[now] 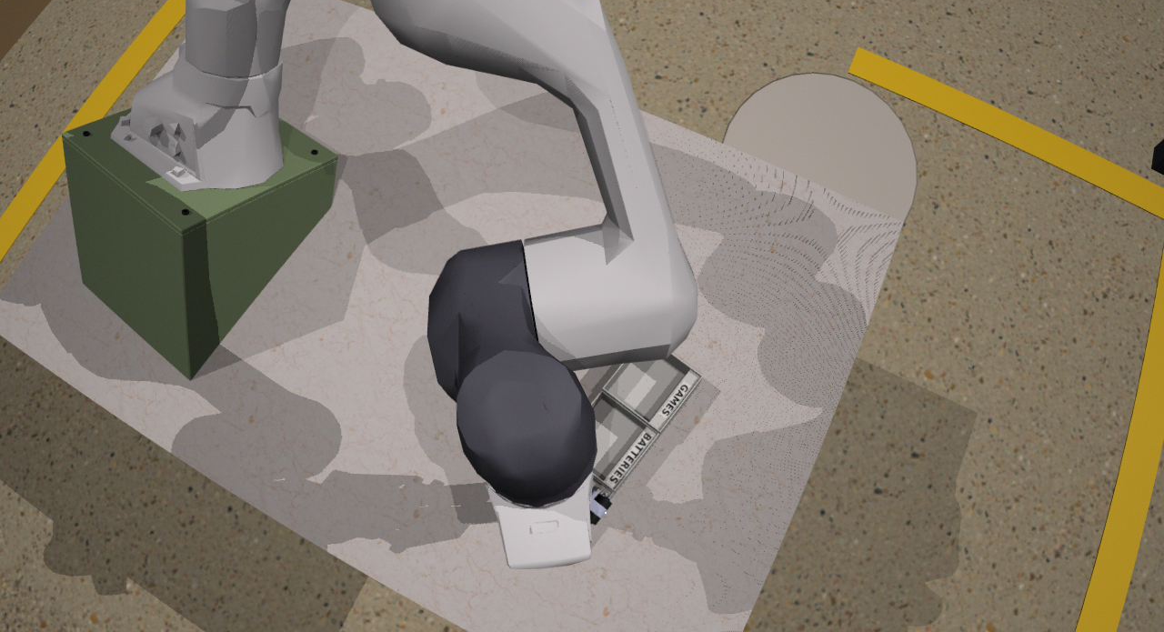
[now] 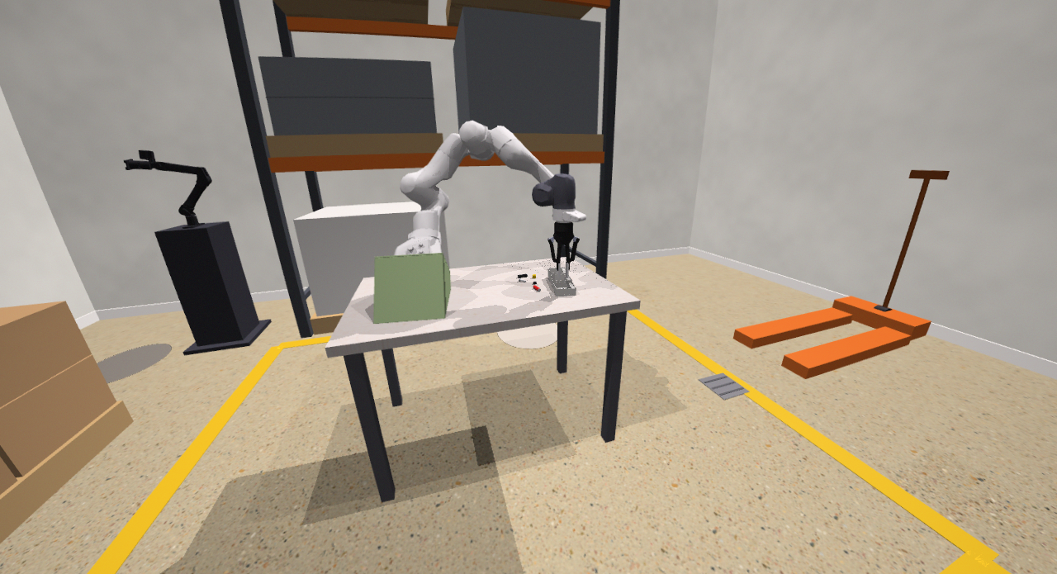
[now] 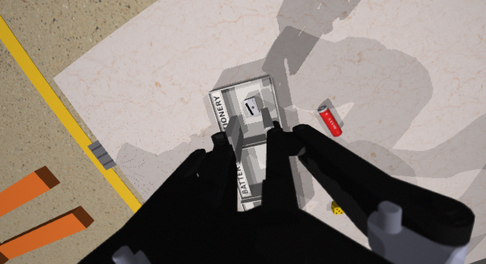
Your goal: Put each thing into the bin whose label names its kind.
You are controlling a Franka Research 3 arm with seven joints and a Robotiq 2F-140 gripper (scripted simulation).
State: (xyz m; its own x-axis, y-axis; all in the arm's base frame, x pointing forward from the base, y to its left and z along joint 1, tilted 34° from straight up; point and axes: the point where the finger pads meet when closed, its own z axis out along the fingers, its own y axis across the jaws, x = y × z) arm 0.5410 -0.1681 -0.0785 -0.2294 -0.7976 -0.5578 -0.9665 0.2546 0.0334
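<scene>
The black battery is 26 cm to the left of my hand, 10 cm behind it and 9 cm below it. From my hand the other things lie so: black nut (15 cm to the left, 10 cm below, 8 cm behind); then red battery (9 cm below, 9 cm behind, 7 cm to the left); then yellow die (22 cm to the left, 9 cm below, 5 cm behind).
</scene>
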